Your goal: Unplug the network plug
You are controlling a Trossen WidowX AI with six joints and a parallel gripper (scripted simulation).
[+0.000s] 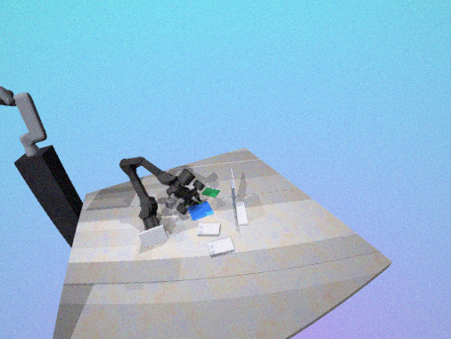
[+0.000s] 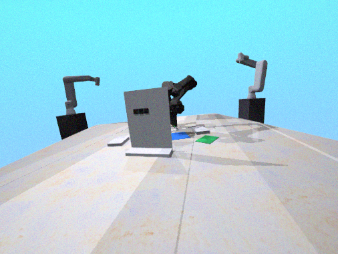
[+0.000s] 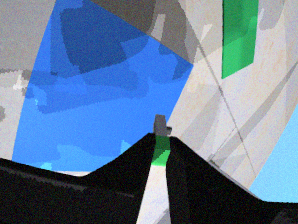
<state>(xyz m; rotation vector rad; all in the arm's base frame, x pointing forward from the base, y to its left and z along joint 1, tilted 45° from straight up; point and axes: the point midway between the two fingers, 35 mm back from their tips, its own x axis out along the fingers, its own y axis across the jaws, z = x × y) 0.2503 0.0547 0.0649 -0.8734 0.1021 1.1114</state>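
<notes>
Now: the blue marked square 5 cm below my gripper tip and 1 cm behind it. Also, from my gripper tip: white upright panel: 16 cm ahead, 13 cm to the right, 5 cm above; green patch: 13 cm to the left, 9 cm ahead, 5 cm below.
</notes>
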